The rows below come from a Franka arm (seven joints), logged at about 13 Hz.
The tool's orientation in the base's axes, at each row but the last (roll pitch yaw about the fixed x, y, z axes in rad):
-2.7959, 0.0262, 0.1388
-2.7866, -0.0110, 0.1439
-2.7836, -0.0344, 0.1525
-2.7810, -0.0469, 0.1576
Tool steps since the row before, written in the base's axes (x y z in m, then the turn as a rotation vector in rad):
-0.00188, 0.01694, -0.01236, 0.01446, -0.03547, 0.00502
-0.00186, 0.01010, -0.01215, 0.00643, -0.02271, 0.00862
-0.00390, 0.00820, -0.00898, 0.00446, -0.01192, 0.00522
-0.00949, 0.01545, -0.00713, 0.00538, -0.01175, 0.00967
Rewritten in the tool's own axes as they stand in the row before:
0.00081, -0.01185, 0.01739, 0.00928, 0.03315, -0.01753
-0.00053, -0.00540, 0.01495, 0.00320, 0.01895, -0.01618
-0.00292, -0.00503, 0.01137, 0.00278, 0.00987, -0.00917
-0.00727, -0.01327, 0.01227, 0.00392, 0.00830, -0.01328

